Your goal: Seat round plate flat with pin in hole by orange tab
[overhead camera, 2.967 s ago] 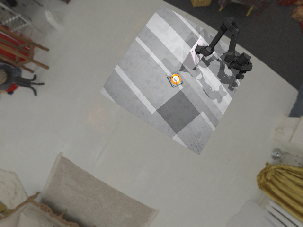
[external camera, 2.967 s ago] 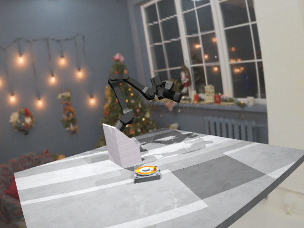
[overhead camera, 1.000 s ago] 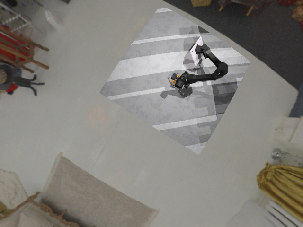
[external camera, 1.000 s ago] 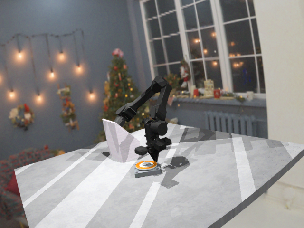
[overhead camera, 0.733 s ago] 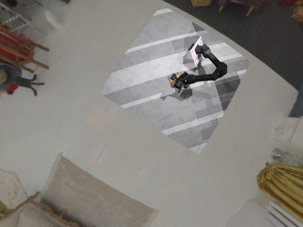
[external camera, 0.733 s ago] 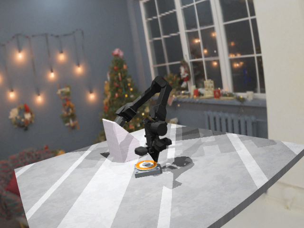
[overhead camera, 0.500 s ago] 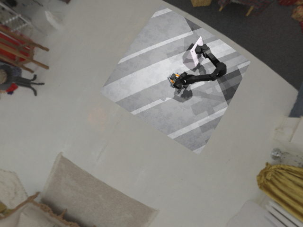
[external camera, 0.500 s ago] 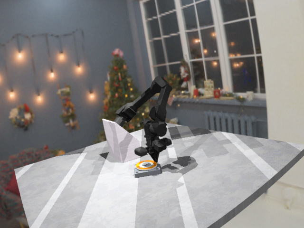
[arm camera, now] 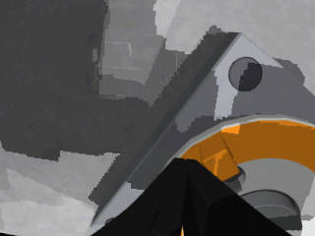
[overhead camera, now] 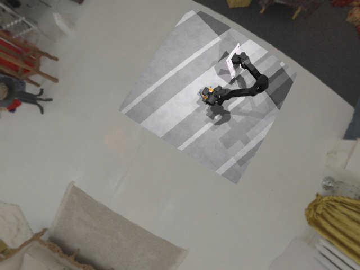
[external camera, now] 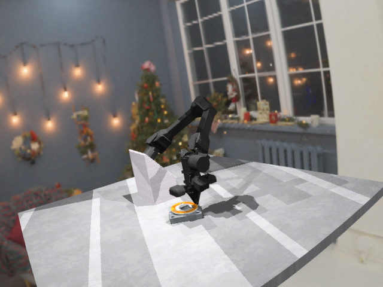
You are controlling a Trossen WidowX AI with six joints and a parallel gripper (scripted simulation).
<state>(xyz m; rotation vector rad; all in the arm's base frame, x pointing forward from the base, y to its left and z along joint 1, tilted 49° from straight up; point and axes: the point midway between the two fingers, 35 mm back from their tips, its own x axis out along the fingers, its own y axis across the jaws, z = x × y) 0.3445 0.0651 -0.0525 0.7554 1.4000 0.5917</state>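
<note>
My gripper tip is 30 mm past the base, 40 mm to the left of it and 20 mm above it.
</note>
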